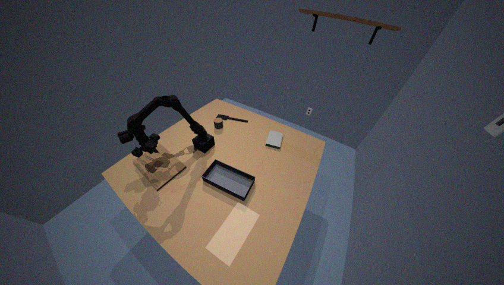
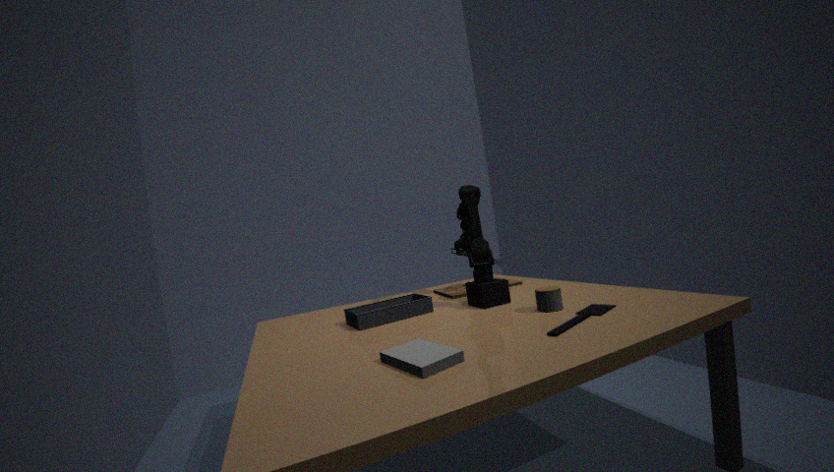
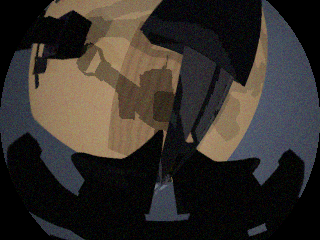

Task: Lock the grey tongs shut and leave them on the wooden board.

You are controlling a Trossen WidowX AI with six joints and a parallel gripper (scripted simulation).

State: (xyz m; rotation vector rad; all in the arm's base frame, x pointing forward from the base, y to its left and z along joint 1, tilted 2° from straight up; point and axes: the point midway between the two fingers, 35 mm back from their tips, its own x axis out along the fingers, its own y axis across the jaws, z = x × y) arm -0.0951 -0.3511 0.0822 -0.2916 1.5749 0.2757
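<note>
Now: the wooden board 120 mm below my gripper tip. From my gripper tip the other things lie so: black spatula (30 mm behind, 750 mm to the left, 120 mm below); then roasting tin (460 mm ahead, 260 mm to the left, 100 mm below); then flat grey block (470 mm ahead, 800 mm to the left, 110 mm below).
</note>
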